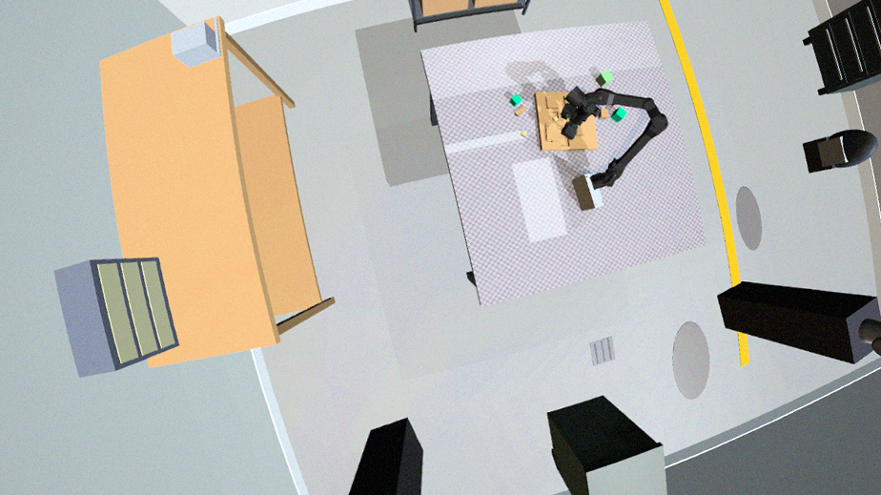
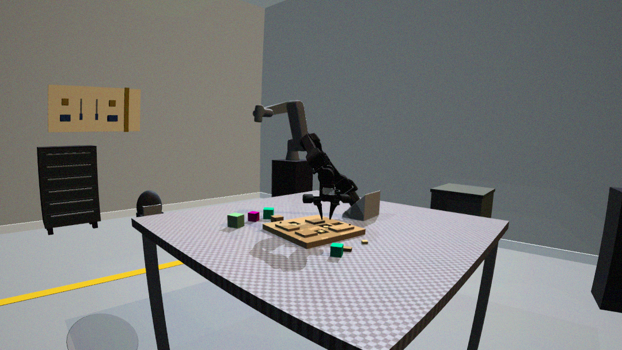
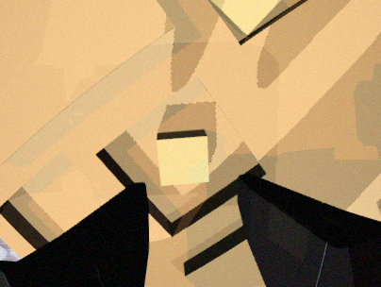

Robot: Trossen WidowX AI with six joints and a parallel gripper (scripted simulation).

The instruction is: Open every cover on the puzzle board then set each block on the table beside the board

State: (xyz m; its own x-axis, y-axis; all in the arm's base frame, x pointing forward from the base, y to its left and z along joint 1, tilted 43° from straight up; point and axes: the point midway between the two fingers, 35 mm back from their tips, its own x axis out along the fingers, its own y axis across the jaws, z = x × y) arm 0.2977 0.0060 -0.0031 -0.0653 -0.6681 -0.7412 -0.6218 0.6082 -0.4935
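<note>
My gripper tip is 60 mm short of the puzzle board, 30 mm above it and 20 mm to the left of it. Round my gripper tip: magenta block (340 mm to the right, 60 mm ahead, 30 mm below); then light green block (330 mm to the right, 180 mm ahead, 20 mm below).
</note>
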